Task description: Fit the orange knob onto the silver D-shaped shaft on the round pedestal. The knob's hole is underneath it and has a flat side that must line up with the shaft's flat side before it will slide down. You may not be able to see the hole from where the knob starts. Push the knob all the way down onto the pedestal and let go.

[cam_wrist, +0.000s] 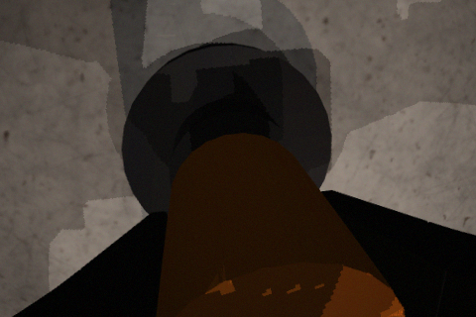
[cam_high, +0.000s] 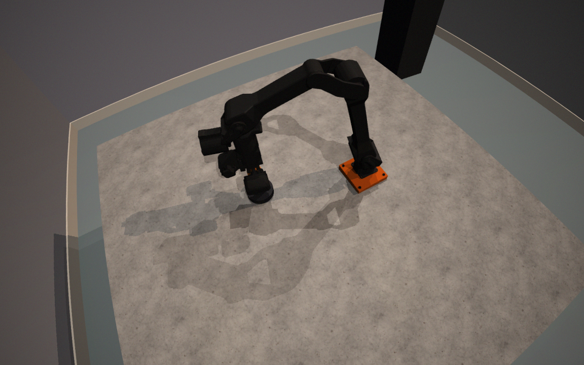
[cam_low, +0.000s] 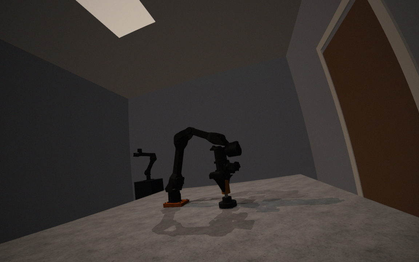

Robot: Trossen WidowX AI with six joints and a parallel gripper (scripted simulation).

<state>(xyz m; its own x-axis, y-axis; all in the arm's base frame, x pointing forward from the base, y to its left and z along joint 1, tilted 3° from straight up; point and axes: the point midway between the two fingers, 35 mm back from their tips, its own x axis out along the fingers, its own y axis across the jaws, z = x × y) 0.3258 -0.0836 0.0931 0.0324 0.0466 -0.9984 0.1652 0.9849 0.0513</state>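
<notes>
Now: the orange knob 30 mm above my gripper tip. Round my gripper tip: round black pedestal: 40 mm below.
</notes>
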